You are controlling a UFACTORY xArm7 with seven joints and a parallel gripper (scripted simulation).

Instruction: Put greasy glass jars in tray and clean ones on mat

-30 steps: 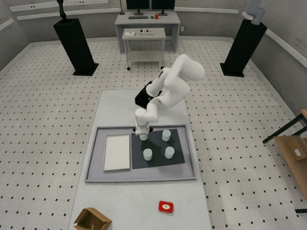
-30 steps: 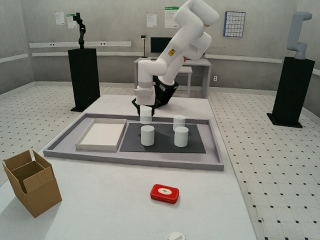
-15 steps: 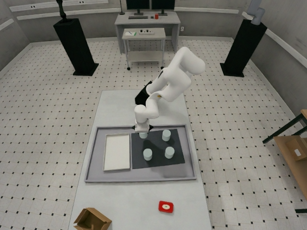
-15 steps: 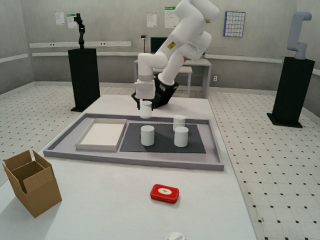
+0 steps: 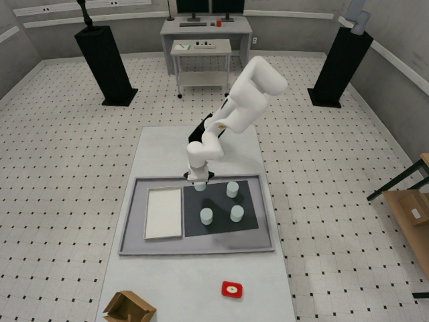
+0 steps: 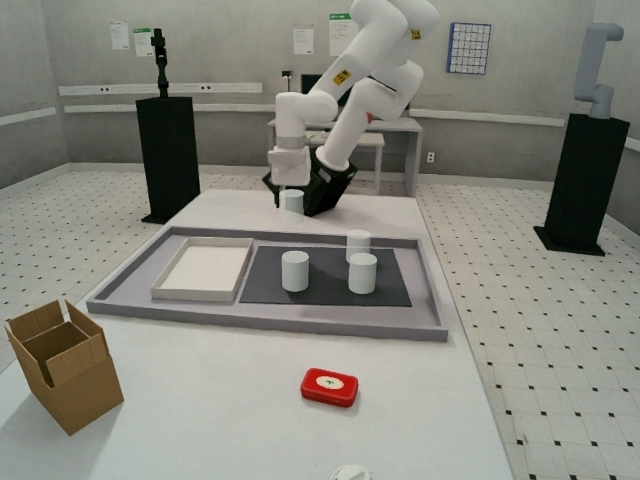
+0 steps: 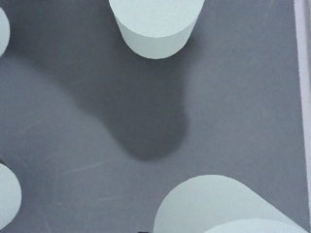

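Right now the white tray is 130 mm ahead of my hand, 200 mm to the right of it and 160 mm below it. Round my hand: cardboard box 620 mm ahead, 220 mm to the right, 110 mm below; then red tin 500 mm ahead, 210 mm to the left, 150 mm below; then dark drying mat 70 mm ahead, 110 mm to the left, 170 mm below.
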